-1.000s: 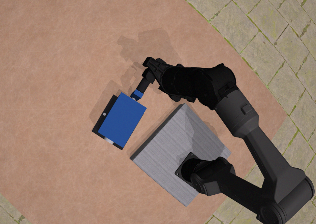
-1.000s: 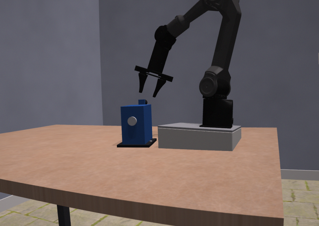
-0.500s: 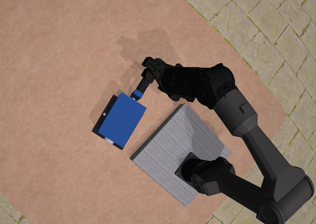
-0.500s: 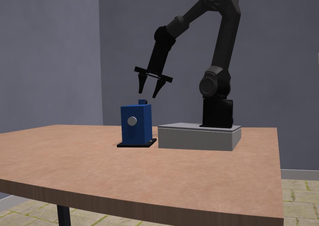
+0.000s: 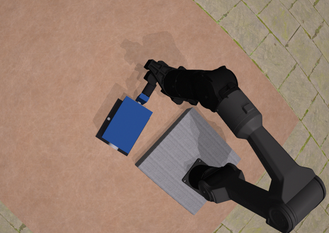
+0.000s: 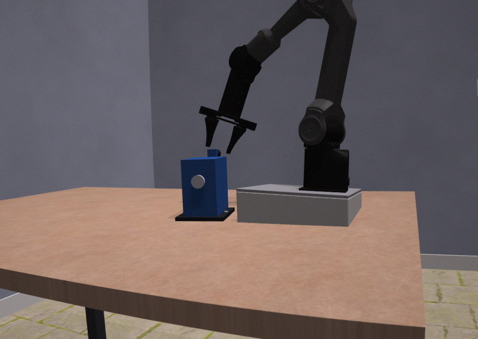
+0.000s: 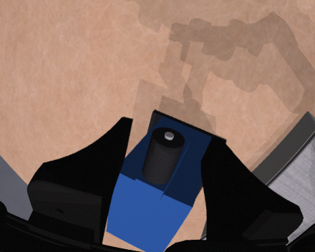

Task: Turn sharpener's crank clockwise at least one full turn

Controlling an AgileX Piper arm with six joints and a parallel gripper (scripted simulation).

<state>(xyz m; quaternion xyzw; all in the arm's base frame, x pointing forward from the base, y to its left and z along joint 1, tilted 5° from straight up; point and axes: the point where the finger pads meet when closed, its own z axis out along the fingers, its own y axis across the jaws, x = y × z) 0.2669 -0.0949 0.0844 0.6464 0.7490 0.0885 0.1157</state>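
My gripper is now 2 cm to the right of the black crank handle and 1 cm above it. Round my hand: crank (3 cm to the left, 2 cm below).
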